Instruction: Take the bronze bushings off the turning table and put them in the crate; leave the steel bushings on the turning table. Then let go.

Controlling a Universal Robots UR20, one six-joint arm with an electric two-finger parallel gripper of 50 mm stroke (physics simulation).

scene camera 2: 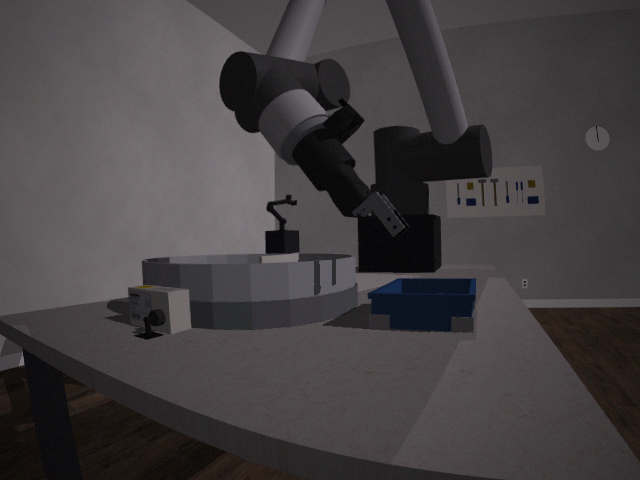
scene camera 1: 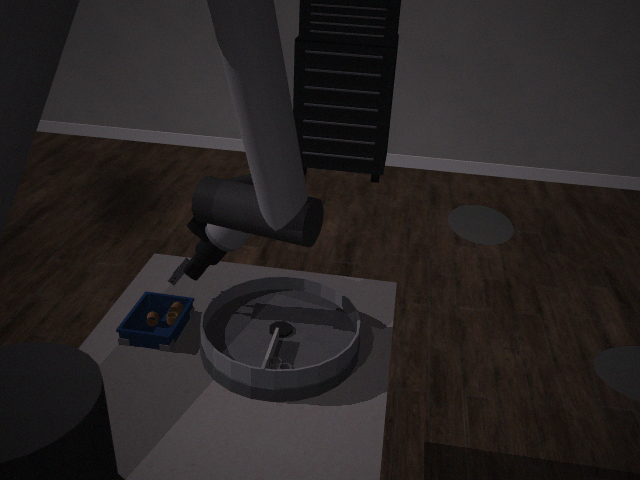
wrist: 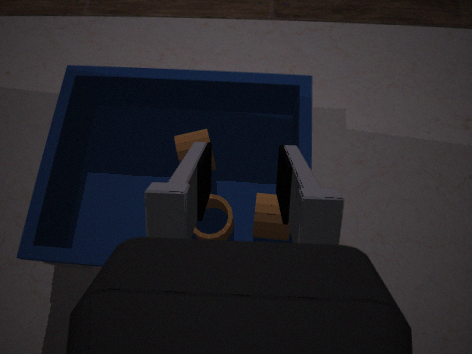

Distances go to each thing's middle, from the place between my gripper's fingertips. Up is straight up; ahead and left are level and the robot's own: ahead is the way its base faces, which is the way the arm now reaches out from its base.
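Labels:
Blue crate (scene camera 2: 406, 303): 60 mm behind my hand, 30 mm to the left of it, 110 mm below it. Turning table (scene camera 1: 308, 324): 320 mm to the right of my hand, 10 mm behind it, 90 mm below it. Going by their middles, the blue crate is the nearest to my hand of the things named here.

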